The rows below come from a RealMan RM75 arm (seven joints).
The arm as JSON. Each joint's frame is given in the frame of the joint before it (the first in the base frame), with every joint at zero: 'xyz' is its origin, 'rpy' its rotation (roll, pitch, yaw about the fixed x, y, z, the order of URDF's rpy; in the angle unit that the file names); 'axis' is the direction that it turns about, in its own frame. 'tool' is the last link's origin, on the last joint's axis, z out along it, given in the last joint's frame.
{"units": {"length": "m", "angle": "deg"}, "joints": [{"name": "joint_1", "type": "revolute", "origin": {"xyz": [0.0, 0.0, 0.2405], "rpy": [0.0, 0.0, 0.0]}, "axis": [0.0, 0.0, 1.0]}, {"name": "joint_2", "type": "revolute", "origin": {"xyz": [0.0, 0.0, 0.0], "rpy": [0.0, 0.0, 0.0]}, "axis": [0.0, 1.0, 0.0]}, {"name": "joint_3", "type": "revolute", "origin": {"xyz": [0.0, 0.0, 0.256], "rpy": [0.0, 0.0, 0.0]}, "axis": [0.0, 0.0, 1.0]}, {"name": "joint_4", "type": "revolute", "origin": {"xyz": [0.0, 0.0, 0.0], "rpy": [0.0, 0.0, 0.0]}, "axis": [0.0, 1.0, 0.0]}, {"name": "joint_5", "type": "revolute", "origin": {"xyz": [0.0, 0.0, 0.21], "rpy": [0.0, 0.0, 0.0]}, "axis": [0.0, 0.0, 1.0]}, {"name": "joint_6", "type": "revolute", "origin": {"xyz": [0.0, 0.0, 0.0], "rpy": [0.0, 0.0, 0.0]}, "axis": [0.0, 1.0, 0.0]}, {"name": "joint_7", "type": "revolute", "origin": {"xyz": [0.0, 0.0, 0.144], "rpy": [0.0, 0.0, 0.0]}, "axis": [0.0, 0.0, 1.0]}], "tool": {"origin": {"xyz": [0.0, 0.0, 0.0], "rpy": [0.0, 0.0, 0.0]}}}
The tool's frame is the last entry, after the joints.
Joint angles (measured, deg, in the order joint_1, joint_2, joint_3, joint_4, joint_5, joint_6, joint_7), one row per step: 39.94, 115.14, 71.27, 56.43, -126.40, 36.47, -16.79; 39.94, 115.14, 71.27, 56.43, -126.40, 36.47, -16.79; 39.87, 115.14, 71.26, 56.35, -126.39, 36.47, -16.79; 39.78, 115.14, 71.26, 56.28, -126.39, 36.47, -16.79; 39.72, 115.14, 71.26, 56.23, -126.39, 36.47, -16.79; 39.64, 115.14, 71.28, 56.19, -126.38, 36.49, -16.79; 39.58, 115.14, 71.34, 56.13, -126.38, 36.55, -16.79; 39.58, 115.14, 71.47, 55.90, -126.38, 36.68, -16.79; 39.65, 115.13, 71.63, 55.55, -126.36, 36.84, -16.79; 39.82, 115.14, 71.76, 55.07, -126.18, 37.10, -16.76; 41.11, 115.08, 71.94, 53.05, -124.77, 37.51, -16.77; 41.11, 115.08, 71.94, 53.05, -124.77, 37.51, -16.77; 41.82, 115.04, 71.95, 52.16, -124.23, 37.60, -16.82; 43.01, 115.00, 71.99, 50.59, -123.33, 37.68, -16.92; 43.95, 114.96, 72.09, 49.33, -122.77, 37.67, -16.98; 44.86, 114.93, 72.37, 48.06, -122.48, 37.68, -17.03
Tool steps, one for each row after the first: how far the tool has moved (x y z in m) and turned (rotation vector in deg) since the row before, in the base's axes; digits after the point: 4 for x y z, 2 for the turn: 0.0000, 0.0000, 0.0000, 0.00, 0.00, 0.00; 0.0009, -0.0002, -0.0001, -0.02, -0.04, -0.14; 0.0010, -0.0002, 0.0000, -0.01, -0.04, -0.15; 0.0007, -0.0002, 0.0000, -0.01, -0.03, -0.10; 0.0008, -0.0002, 0.0000, -0.01, -0.01, -0.13; 0.0008, -0.0001, 0.0001, -0.02, -0.02, -0.16; 0.0014, 0.0001, 0.0002, -0.04, -0.09, -0.30; 0.0017, 0.0003, 0.0002, -0.06, -0.14, -0.37; 0.0016, 0.0001, -0.0003, -0.22, -0.09, -0.50; 0.0014, 0.0024, -0.0013, -0.65, 0.11, -1.33; 0.0000, 0.0000, 0.0000, 0.00, 0.00, 0.00; -0.0003, 0.0015, -0.0005, -0.23, -0.06, -0.31; -0.0004, 0.0026, -0.0009, -0.31, -0.09, -0.56; -0.0001, 0.0025, -0.0002, -0.09, -0.14, -0.40; 0.0003, 0.0030, 0.0004, 0.05, -0.25, -0.41
